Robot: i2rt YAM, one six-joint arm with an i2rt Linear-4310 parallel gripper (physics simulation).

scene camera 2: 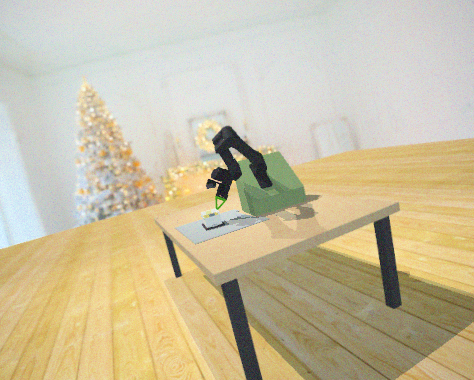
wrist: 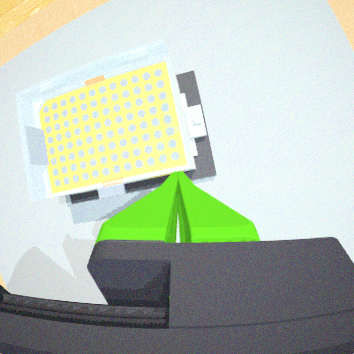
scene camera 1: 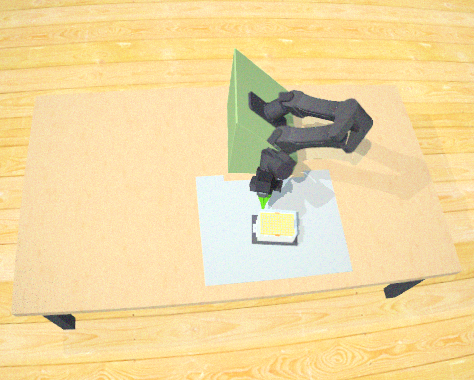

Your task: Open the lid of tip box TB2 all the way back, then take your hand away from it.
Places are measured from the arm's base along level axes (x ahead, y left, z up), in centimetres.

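Where they show: gripper, fingertip midpoint: (scene camera 2: 216, 209) (wrist: 177, 179) (scene camera 1: 262, 208); arm's base, link origin: (scene camera 2: 260, 175) (scene camera 1: 267, 114).
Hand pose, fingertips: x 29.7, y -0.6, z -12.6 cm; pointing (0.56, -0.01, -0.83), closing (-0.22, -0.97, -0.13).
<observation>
Things, the pixels of their top centre, and the offset from my fingertips. "spot": a spot on its surface instead. Level surfaces: height alone.
- tip box, top centre: (wrist: 88, 123) (scene camera 1: 278, 221) (scene camera 2: 209, 211) dx +4.9, dy +4.9, dz +0.9 cm
- dark base, surface spot: (wrist: 202, 160) spot: dx +1.1, dy -1.9, dz -6.0 cm
- white clasp, surface spot: (wrist: 197, 121) spot: dx +4.6, dy -2.2, dz -5.0 cm
- pale blue-grey mat, surface height: dz -6.8 cm
- wooden table, surface height: dz -7.1 cm
The tip box (scene camera 1: 278, 223) (scene camera 2: 210, 215) (wrist: 110, 127) with a yellow, hole-patterned top rack stands over a dark base (scene camera 1: 254, 240) (wrist: 202, 160). No TB2 label is readable. Its clear lid (wrist: 125, 62) shows as see-through walls around the yellow rack and looks closed, though its top surface is hard to make out. A white clasp (wrist: 197, 121) is on the short side at the right in the wrist view. My gripper (scene camera 1: 263, 207) (scene camera 2: 217, 208) (wrist: 177, 179) is shut and empty. Its green tips are by the box's near right corner in the wrist view; whether they touch it I cannot tell.
The box is on a pale blue-grey mat (scene camera 1: 225, 250) (scene camera 2: 192, 235) (wrist: 280, 100) on the wooden table (scene camera 1: 110, 200) (scene camera 2: 350, 215). A large green wedge-shaped block (scene camera 1: 240, 145) (scene camera 2: 292, 175) stands behind the mat, at the arm's base. The arm reaches out from it.
</observation>
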